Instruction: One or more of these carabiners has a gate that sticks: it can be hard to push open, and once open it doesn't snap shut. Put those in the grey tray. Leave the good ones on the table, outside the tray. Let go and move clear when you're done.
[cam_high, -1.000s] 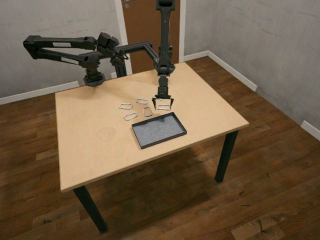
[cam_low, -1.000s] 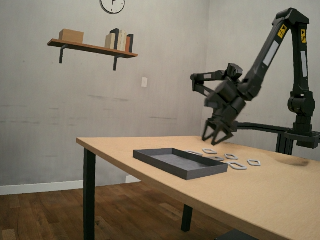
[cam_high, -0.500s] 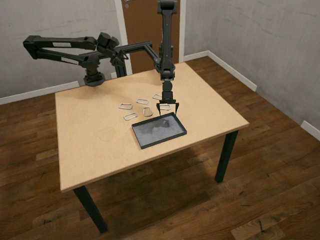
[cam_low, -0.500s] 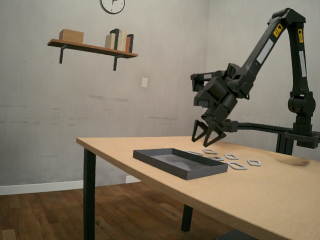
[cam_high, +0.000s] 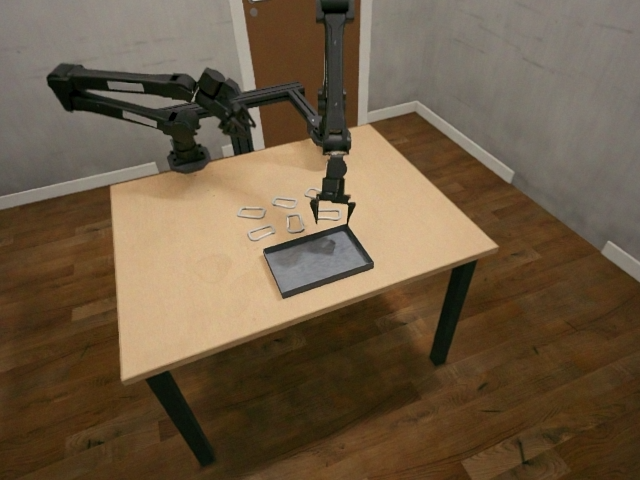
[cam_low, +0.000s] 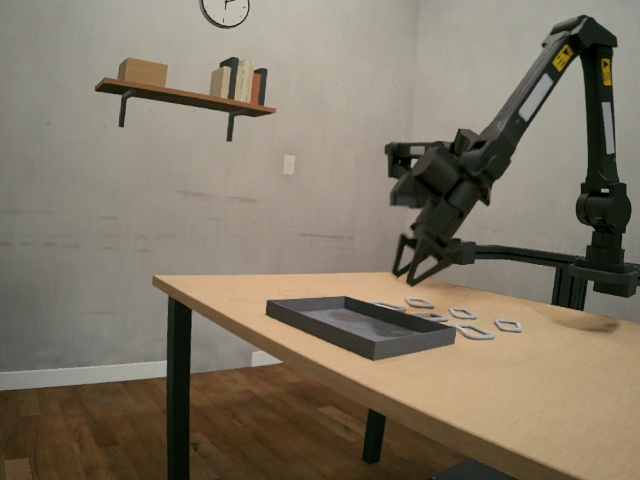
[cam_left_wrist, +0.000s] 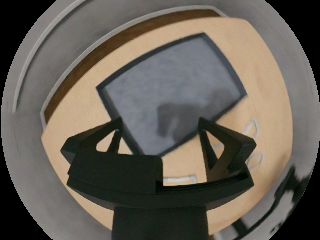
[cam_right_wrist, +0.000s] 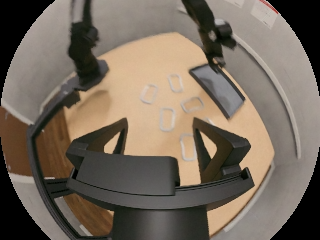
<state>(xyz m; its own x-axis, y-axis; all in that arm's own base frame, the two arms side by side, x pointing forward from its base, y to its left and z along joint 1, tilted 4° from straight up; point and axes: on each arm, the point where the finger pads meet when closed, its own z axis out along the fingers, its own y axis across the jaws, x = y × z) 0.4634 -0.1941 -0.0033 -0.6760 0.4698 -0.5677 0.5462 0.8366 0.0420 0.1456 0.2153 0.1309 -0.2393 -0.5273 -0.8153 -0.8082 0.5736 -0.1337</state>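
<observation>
Now: left hand 50 mm short of the grey tray, 60 mm to the left of it and 100 mm above it.
</observation>
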